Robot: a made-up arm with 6 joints.
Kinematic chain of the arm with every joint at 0, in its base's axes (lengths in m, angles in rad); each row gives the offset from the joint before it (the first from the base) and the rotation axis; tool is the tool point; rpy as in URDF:
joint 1: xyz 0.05 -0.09 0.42 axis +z
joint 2: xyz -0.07 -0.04 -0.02 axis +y
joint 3: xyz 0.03 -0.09 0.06 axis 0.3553 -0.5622 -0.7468
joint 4: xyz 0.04 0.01 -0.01 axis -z
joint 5: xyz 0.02 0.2 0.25 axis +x
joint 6: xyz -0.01 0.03 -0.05 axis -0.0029 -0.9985 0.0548
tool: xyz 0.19 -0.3 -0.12 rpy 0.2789 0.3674 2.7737
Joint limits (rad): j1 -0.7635..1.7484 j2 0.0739..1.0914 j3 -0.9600..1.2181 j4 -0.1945..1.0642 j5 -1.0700..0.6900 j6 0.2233..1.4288
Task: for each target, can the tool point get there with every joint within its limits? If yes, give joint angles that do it. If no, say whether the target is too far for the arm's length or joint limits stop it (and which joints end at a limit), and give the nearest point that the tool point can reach.
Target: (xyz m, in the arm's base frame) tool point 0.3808 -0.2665 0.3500
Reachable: yes | joints 0.2218 0.8941 0.4001 -0.0887 0.2375 0.5755
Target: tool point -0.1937 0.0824 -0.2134
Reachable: no: joint limits stop it (at a limit: joint 1, joint 2, joint 3) | nearest point -0.0885 0.1113 0.1513 | short by 0.381 m
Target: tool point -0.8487 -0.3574 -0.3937
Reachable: no: too far | nearest point -0.1050 -0.3567 0.2150 | short by 0.961 m
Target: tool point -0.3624 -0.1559 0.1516
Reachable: no: joint limits stop it (at a limit: joint 2, joint 3, joint 4, joint 5, joint 6) | nearest point -0.1014 -0.1142 0.2672 | short by 0.289 m
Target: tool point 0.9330 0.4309 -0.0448
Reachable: no: too far | nearest point 0.5406 0.1994 0.2545 | short by 0.545 m
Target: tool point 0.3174 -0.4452 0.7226
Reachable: yes | joints 0.8700 0.1901 0.8623 0.6886 -0.3665 0.6644
